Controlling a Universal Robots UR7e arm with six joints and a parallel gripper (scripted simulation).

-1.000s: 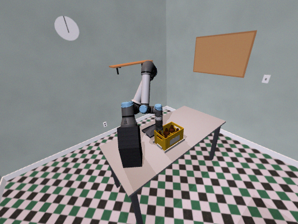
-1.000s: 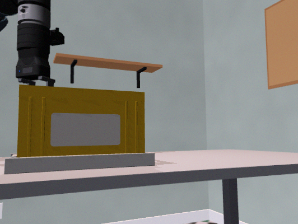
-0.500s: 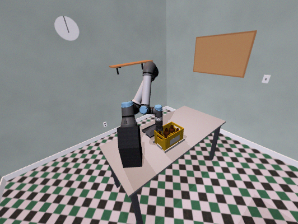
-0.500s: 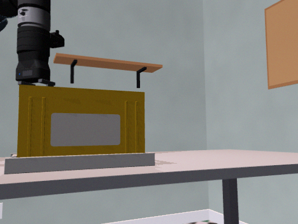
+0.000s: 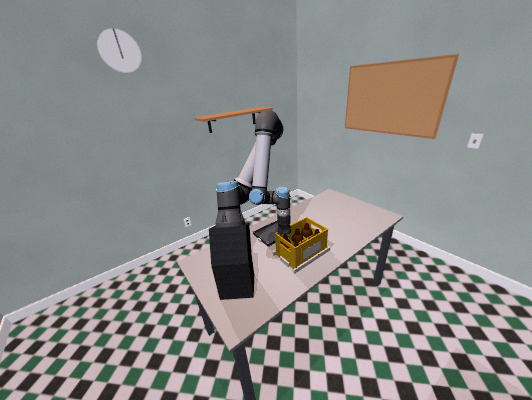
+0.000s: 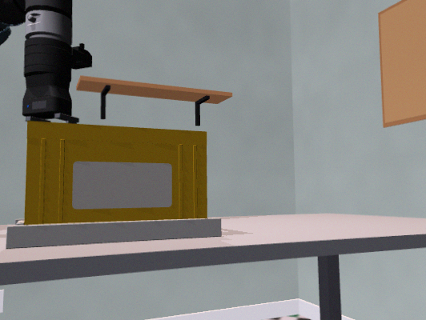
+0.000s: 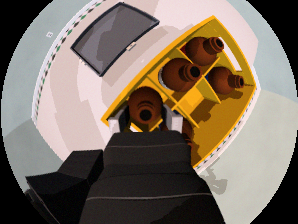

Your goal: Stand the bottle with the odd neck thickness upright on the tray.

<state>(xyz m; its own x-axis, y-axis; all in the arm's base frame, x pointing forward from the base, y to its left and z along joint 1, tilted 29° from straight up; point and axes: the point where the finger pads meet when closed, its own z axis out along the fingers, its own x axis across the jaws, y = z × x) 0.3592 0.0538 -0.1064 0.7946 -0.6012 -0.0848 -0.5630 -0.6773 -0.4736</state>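
My hand is 100 mm short of the crate, 30 mm to the left of it and 80 mm above it. The rest, counted from my hand: dark tray: 50 mm ahead, 250 mm to the left, 150 mm below; then brown bottle: 180 mm ahead, 30 mm to the left, 70 mm below.
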